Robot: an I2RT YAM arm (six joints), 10 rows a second.
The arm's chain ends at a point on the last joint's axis. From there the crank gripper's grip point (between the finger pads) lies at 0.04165 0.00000 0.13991 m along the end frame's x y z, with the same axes.
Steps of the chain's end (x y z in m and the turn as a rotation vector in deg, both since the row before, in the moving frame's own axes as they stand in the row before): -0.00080, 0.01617, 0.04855, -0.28, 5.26, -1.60; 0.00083, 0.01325, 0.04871, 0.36, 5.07, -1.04; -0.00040, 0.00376, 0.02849, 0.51, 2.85, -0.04; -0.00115, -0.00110, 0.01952, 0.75, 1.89, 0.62; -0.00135, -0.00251, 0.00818, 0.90, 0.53, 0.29; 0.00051, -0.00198, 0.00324, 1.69, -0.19, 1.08
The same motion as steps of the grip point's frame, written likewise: 0.01184, 0.01550, 0.04414, -0.28, 5.26, -1.60; 0.01302, 0.01152, 0.04448, 0.36, 5.07, -1.04; 0.00650, 0.00249, 0.02624, 0.51, 2.85, -0.04; 0.00345, -0.00245, 0.01806, 0.75, 1.89, 0.62; -0.00005, -0.00449, 0.00777, 0.90, 0.53, 0.29; 0.00008, -0.00533, 0.00333, 1.69, -0.19, 1.08
